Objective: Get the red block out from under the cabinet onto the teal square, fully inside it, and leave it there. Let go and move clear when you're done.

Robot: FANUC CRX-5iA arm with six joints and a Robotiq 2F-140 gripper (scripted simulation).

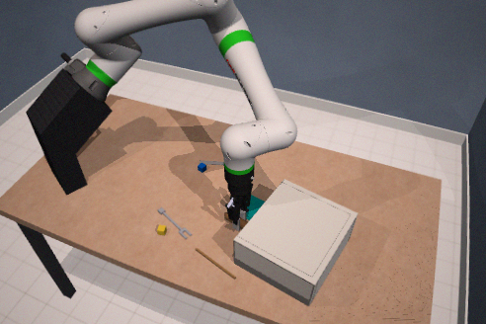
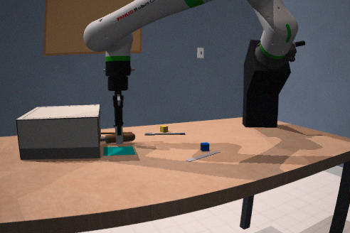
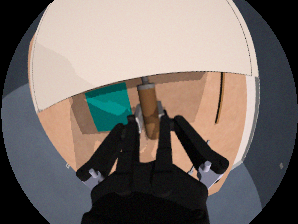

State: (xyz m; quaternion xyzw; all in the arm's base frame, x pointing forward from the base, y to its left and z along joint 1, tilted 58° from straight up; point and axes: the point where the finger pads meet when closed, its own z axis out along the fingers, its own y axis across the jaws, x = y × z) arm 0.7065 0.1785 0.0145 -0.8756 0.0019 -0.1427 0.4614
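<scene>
Now: the teal square 90 mm to the left of my hand and 40 mm below it. Round my hand: red block: 180 mm ahead, 110 mm to the left, 20 mm below; wooden stick: 40 mm ahead, 170 mm to the right, 30 mm below; long hook tool: 110 mm ahead, 50 mm to the left, 20 mm below.
</scene>
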